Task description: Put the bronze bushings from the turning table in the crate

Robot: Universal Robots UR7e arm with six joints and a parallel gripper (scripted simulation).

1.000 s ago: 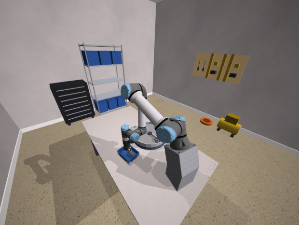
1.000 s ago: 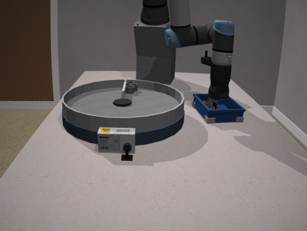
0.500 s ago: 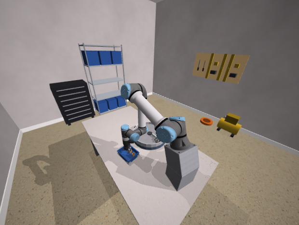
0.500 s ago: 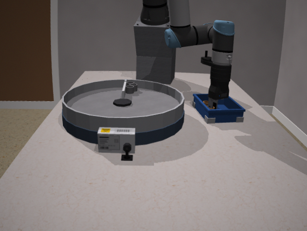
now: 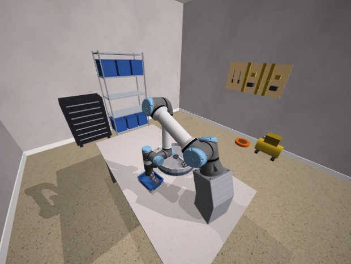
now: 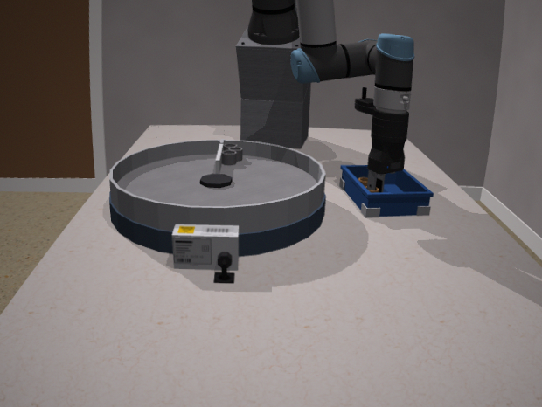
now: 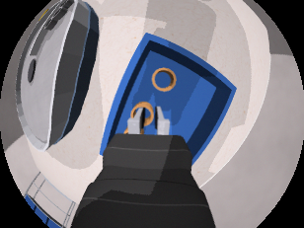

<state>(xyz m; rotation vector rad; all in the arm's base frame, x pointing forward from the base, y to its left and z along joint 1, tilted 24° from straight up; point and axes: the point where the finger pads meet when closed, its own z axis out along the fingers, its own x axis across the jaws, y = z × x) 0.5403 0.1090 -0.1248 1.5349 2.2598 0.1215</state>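
The blue crate lies 2 cm to the left of my hand and 1 cm below it. Round my hand: grey turning table 1 cm behind, 34 cm to the right, 2 cm above.
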